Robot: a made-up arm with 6 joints. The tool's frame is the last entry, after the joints.
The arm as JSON. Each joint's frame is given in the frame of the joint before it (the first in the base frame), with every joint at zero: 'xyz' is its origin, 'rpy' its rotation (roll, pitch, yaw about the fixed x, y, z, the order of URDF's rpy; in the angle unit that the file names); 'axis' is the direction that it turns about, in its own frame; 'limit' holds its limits. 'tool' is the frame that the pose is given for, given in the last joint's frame.
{
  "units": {
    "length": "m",
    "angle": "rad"
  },
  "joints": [
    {
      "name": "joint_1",
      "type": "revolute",
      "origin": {
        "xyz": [
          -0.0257,
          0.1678,
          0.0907
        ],
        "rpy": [
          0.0,
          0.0,
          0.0
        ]
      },
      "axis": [
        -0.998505,
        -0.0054,
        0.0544
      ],
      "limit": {
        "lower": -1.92,
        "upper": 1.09
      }
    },
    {
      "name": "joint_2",
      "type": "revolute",
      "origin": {
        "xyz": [
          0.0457,
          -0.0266,
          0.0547
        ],
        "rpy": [
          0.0,
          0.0,
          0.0
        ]
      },
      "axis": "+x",
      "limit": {
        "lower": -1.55,
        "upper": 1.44
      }
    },
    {
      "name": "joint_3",
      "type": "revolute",
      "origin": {
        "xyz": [
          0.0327,
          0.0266,
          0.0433
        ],
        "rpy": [
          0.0,
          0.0,
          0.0
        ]
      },
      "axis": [
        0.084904,
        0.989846,
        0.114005
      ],
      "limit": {
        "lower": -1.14,
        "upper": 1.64
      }
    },
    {
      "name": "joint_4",
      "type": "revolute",
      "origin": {
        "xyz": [
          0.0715,
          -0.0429,
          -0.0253
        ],
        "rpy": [
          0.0,
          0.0,
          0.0
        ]
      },
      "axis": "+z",
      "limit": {
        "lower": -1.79,
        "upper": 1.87
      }
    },
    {
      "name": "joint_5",
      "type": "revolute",
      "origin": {
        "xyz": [
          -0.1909,
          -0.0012,
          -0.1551
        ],
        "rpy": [
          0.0,
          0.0,
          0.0
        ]
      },
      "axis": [
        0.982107,
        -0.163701,
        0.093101
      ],
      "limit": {
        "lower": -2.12,
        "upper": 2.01
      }
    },
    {
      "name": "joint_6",
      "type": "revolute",
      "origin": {
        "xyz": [
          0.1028,
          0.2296,
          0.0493
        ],
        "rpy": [
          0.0,
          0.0,
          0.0
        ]
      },
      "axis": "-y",
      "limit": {
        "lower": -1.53,
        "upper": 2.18
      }
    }
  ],
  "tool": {
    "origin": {
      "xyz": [
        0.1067,
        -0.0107,
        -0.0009
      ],
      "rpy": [
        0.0,
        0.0,
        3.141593
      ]
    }
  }
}
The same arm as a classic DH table. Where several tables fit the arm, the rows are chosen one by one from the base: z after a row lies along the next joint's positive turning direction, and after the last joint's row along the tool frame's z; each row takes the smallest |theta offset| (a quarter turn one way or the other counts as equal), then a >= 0, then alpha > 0; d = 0 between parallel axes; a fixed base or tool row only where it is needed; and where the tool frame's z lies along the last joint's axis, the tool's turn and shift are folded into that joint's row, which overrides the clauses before.
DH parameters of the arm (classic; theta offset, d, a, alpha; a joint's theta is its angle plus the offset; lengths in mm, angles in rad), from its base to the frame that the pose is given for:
base (fixed): -1.5654 89.3 -167.9 1.5164
joint_1: -0.0991 1068.6 21.1 -3.0869
joint_2: -1.5551 1117.9 40.0 1.4858
joint_3: 1.5610 -5.4 74.9 1.4565
joint_4: 1.4912 -158.6 -32.6 1.4776
joint_5: -1.5553 -80.5 -39.4 1.4064
joint_6: 1.4763 -236.7 106.7 -1.5708
tool (fixed): -3.1416 -0.9 0.0 0.0000
Joint limits (rad, base to tool): -1.9200..1.0900 -1.5500..1.4400 -1.1400..1.6400 -1.7900..1.8700 -2.1200..2.0100 -1.5300..2.1800

